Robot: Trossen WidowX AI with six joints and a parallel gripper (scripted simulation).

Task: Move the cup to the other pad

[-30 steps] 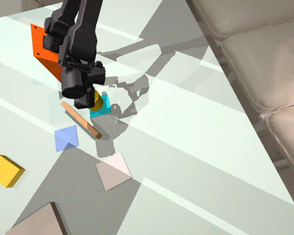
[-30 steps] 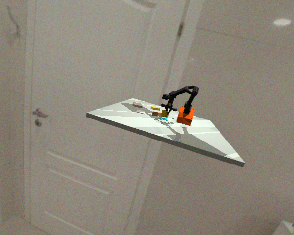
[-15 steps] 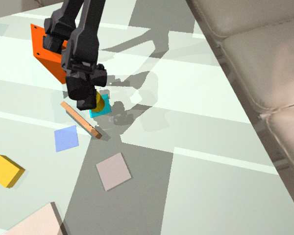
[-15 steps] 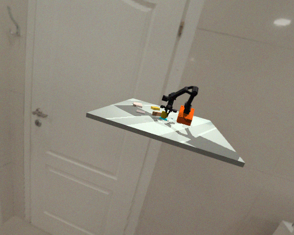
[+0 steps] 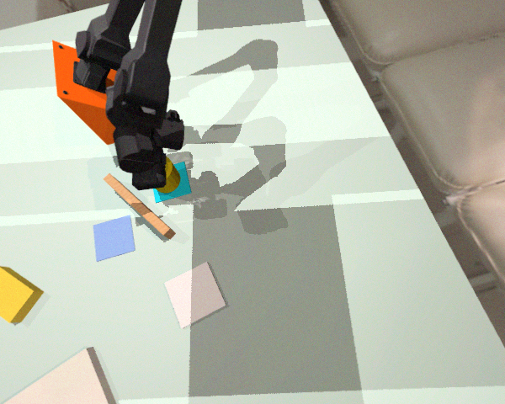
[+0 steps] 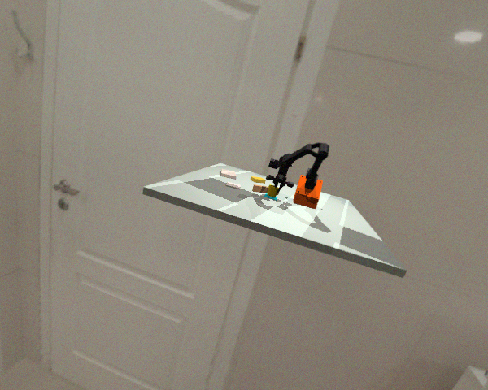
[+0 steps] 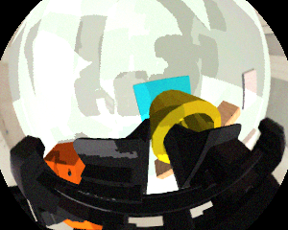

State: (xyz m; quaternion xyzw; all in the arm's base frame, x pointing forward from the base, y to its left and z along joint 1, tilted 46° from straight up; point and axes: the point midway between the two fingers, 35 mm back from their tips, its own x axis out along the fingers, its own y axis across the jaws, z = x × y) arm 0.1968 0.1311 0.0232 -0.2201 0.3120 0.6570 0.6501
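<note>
Right now my gripper tip is 20 mm short of the yellow cup. From my gripper tip the other things lie so: wooden bar: 80 mm ahead, 70 mm to the right, 30 mm below; then cyan pad: 30 mm ahead, 50 mm below; then pale blue pad: 130 mm ahead, 150 mm to the right, 50 mm below.
</note>
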